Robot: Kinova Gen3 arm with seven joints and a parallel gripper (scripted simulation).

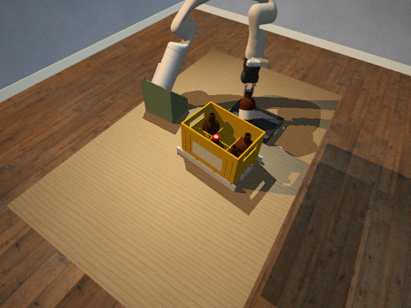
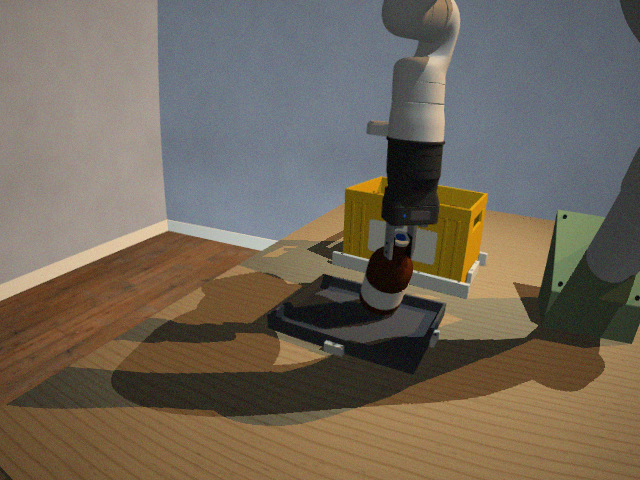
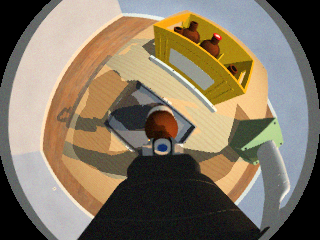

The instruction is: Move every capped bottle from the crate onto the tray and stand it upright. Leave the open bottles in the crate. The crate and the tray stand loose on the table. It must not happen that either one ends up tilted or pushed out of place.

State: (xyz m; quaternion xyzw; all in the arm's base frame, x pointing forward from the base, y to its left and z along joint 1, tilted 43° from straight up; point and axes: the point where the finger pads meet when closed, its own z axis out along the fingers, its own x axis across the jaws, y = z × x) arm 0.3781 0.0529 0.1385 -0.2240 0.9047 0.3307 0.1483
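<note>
My hand is 20 mm short of the white-label bottle, 30 mm to the left of it and 50 mm above it. Round my hand: yellow crate (300 mm to the right, 70 mm below); dark tray (50 mm ahead, 10 mm to the right, 140 mm below).
</note>
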